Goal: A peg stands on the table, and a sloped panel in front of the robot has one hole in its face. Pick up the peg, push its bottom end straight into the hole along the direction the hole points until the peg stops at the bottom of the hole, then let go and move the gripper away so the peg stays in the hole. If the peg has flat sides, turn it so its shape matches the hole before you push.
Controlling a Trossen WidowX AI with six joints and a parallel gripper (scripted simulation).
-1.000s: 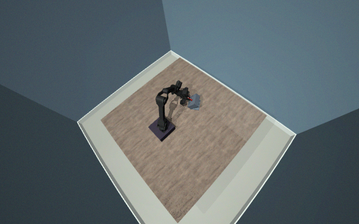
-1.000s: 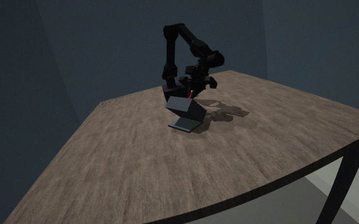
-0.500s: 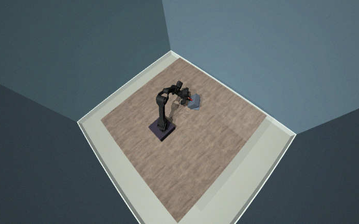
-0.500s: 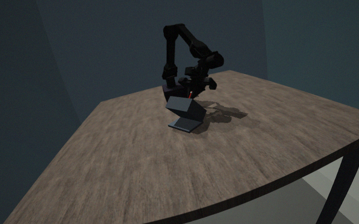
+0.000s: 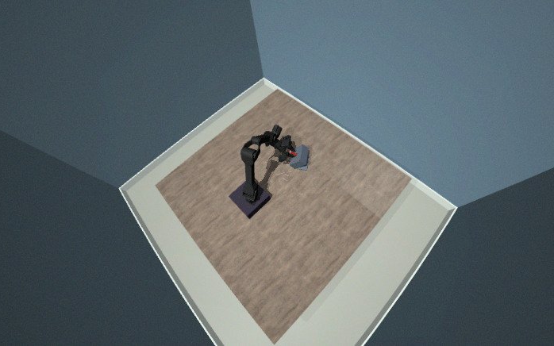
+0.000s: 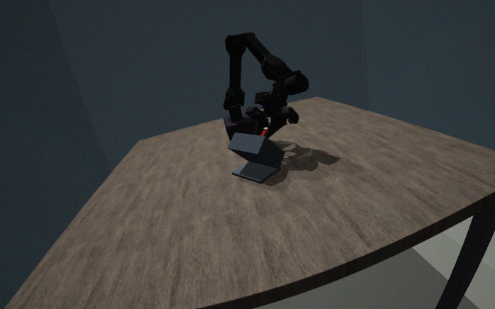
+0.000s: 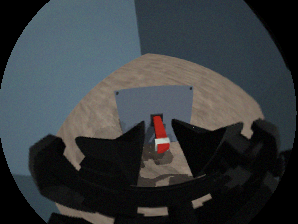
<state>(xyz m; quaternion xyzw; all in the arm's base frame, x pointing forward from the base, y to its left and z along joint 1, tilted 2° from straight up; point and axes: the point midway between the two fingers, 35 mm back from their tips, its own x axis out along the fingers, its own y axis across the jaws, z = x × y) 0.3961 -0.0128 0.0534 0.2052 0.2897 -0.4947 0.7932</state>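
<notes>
The red peg lies 2 cm to the left of my gripper tip, 1 cm behind it and 1 cm above it. Also, from my gripper tip: flat foot plate 9 cm below, 5 cm to the right, 2 cm ahead; then grey sloped panel 3 cm to the right, 3 cm below, 1 cm ahead.
</notes>
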